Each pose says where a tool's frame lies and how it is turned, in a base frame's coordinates. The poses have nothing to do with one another.
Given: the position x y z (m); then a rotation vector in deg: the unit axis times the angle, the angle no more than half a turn.
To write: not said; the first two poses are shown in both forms.
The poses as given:
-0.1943 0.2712 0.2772 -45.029 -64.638 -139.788
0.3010 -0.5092 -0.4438 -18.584 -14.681 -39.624
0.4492 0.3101 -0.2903 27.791 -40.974 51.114
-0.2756 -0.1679 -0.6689 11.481 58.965 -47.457
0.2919 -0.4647 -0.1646 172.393 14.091 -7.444
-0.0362 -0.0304 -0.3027 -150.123 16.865 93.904
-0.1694 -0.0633 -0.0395 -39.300 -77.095 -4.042
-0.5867 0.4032 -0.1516 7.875 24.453 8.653
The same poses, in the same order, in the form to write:
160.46 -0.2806 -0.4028 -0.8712 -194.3 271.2 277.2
46.16 -0.4026 -0.3180 -0.8584 301.0 -509.2 -443.8
71.16 0.3905 -0.5758 0.7183 449.2 310.1 -290.3
76.56 0.1500 0.7702 -0.6199 -275.6 -167.9 -668.9
173.13 0.9958 0.0814 -0.0430 291.9 -464.7 -164.6
177.87 -0.8440 0.0948 0.5279 -36.2 -30.4 -302.7
86.63 -0.4537 -0.8900 -0.0467 -169.4 -63.3 -39.5
27.11 0.2905 0.9021 0.3192 -586.7 403.2 -151.6

